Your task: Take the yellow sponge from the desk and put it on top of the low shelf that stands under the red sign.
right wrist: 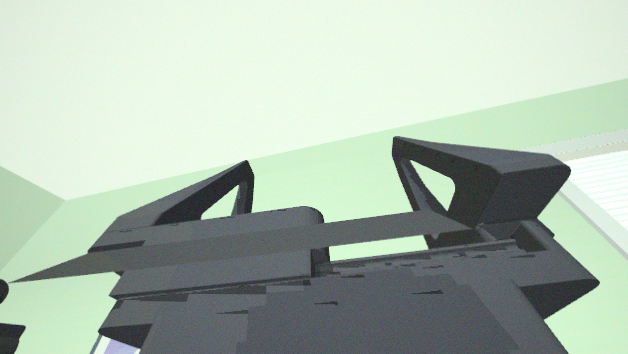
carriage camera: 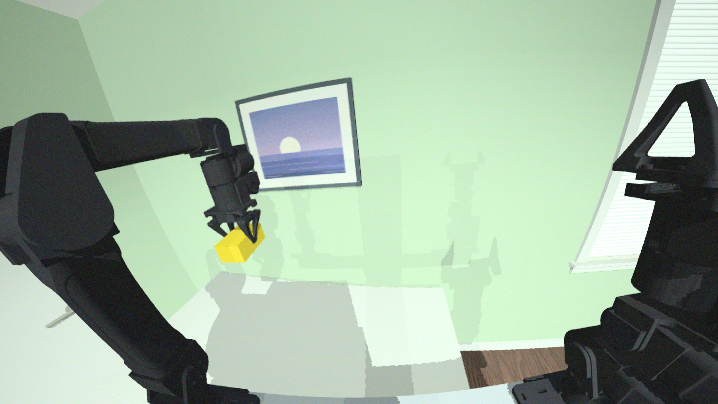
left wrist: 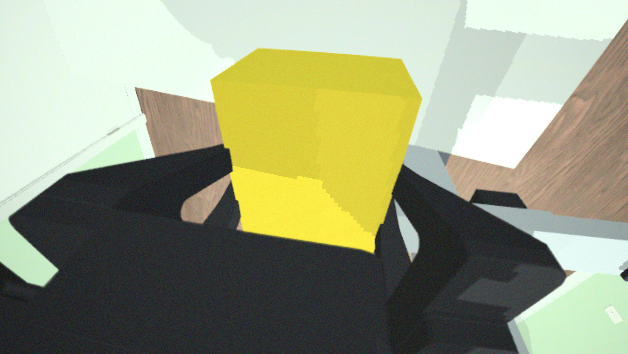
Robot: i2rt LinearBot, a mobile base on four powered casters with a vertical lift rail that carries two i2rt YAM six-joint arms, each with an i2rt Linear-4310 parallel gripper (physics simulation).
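The yellow sponge is a bright block held in the air in front of the green wall, above the far part of the white desk. My left gripper is shut on the sponge, with a finger on each side of it. My right gripper is open and empty, raised at the right of the carriage view and pointing up. The low shelf and the red sign do not show in these views.
A framed sunset picture hangs on the green wall behind the desk. A window with blinds is at the right. Wooden floor shows beside the desk. A door handle is at the far left.
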